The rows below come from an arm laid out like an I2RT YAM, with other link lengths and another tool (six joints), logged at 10 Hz.
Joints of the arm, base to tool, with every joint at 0 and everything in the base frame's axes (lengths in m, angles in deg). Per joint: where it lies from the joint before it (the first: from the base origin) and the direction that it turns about. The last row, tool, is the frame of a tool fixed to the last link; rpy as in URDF.
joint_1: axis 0 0 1 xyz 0 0 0.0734
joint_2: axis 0 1 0 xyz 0.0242 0.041 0.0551
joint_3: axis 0 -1 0 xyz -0.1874 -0.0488 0
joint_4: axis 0 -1 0 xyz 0.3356 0.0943 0.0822
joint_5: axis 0 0 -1 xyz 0.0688 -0.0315 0.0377
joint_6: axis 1 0 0 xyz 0.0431 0 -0.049
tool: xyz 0.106 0.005 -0.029 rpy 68.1 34.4 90
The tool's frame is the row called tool.
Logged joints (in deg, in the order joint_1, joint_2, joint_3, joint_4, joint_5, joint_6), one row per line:
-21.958, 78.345, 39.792, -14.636, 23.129, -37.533
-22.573, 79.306, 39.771, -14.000, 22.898, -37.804
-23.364, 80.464, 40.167, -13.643, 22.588, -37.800
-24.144, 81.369, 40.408, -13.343, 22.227, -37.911
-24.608, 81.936, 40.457, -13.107, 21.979, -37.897
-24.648, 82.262, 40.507, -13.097, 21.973, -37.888
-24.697, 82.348, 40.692, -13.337, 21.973, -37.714
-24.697, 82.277, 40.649, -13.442, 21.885, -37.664
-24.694, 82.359, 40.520, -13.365, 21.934, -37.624
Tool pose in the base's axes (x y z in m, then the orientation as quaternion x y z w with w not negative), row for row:
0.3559, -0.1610, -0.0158, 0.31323, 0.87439, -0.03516, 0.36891
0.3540, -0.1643, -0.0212, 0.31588, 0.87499, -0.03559, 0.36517
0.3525, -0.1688, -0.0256, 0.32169, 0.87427, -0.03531, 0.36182
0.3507, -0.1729, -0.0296, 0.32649, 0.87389, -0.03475, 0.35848
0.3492, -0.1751, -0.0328, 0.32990, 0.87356, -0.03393, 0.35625
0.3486, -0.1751, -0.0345, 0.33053, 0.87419, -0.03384, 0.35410
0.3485, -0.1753, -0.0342, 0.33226, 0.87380, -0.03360, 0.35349
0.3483, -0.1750, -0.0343, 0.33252, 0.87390, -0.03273, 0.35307
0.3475, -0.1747, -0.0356, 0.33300, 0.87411, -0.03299, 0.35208
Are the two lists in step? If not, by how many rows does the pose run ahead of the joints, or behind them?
They are in step.
